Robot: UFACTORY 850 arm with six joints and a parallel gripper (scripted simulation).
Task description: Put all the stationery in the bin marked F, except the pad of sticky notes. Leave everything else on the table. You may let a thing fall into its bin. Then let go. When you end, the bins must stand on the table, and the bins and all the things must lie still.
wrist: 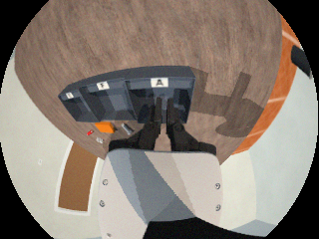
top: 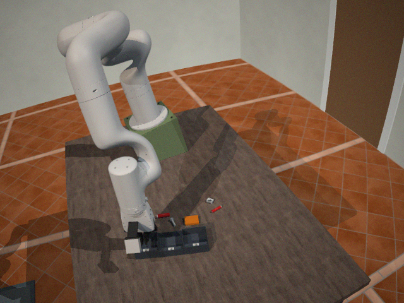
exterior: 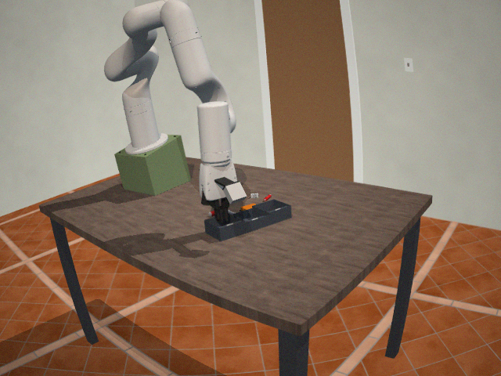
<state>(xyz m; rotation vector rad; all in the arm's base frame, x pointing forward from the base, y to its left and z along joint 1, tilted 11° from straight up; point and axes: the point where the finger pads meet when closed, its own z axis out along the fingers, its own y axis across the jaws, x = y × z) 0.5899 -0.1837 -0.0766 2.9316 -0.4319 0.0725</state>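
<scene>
The dark three-compartment bin is 20 mm ahead of my hand, 90 mm to the left of it and 40 mm below it. From my hand the other things lie so: silver bolt (90 mm behind, 120 mm to the left, 50 mm below); red marker (130 mm behind, 100 mm to the left, 50 mm below); orange sticky-note pad (60 mm behind, 190 mm to the left, 50 mm below).
</scene>
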